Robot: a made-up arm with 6 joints. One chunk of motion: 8 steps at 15 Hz.
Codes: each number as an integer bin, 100 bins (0 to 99) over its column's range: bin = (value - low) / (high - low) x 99, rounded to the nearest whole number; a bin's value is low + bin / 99 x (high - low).
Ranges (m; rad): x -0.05..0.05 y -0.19..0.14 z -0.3..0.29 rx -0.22..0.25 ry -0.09..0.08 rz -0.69..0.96
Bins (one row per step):
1: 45 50 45 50 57 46
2: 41 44 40 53 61 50
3: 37 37 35 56 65 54
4: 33 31 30 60 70 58
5: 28 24 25 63 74 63
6: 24 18 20 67 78 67
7: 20 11 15 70 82 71
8: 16 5 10 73 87 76
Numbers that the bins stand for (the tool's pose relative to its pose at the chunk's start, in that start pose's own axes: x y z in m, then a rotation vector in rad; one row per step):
1: -0.0045 -0.0233 -0.0318 0.0174 0.0079 0.0767
2: -0.0086 -0.0433 -0.0616 0.0316 0.0147 0.1433
3: -0.0126 -0.0667 -0.0914 0.0459 0.0216 0.2100
4: -0.0167 -0.0867 -0.1212 0.0648 0.0302 0.2767
5: -0.0217 -0.1100 -0.1510 0.0791 0.0371 0.3600
6: -0.0258 -0.1300 -0.1808 0.0981 0.0439 0.4267
7: -0.0298 -0.1533 -0.2106 0.1123 0.0508 0.4933
8: -0.0338 -0.1733 -0.2404 0.1266 0.0594 0.5767

